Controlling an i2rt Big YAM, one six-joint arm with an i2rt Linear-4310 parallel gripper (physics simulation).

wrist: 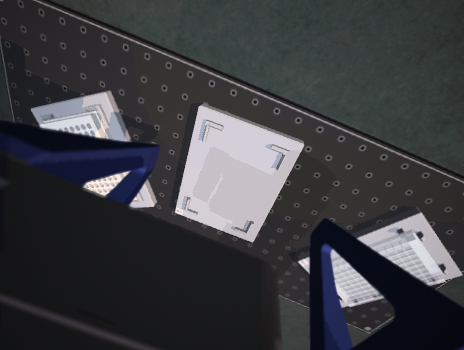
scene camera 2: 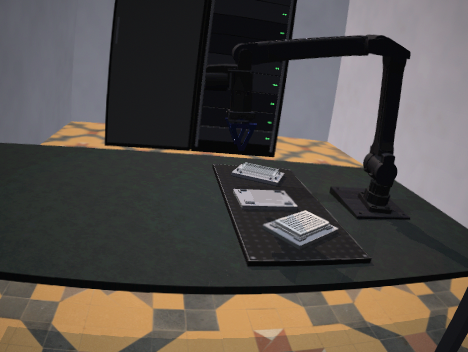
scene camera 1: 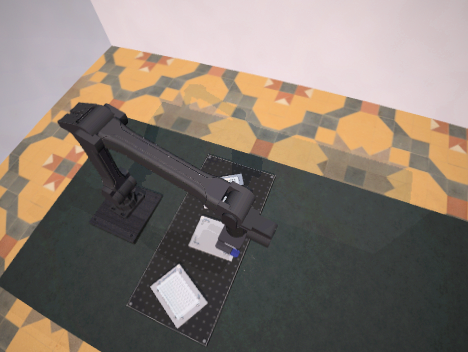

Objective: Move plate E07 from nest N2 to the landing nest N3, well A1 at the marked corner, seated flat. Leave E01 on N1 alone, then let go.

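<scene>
My gripper (scene camera 1: 234, 253) (scene camera 2: 242, 146) (wrist: 240, 192) is open and empty, high above the board. An empty pale nest (scene camera 1: 207, 239) (scene camera 2: 263, 198) (wrist: 242, 142) with four corner brackets lies in the middle, between the fingers in the wrist view. A white plate with round wells (scene camera 2: 303, 222) (wrist: 75, 125) sits on one end nest (scene camera 2: 301, 242) (wrist: 114, 112); the arm partly hides it in scene camera 1 and a finger covers part in the wrist view. A translucent gridded plate (scene camera 1: 178, 294) (scene camera 2: 258, 171) (wrist: 400, 250) sits on the other end nest (wrist: 434, 235). Plate and nest labels are unreadable.
The nests lie on a black perforated board (scene camera 1: 150, 285) (scene camera 2: 260, 250) (wrist: 165, 90) on the dark green table (scene camera 1: 320, 280) (scene camera 2: 125, 215). The arm's base (scene camera 1: 127, 215) (scene camera 2: 377, 205) stands beside the board. A dark server cabinet (scene camera 2: 150, 75) stands behind the table.
</scene>
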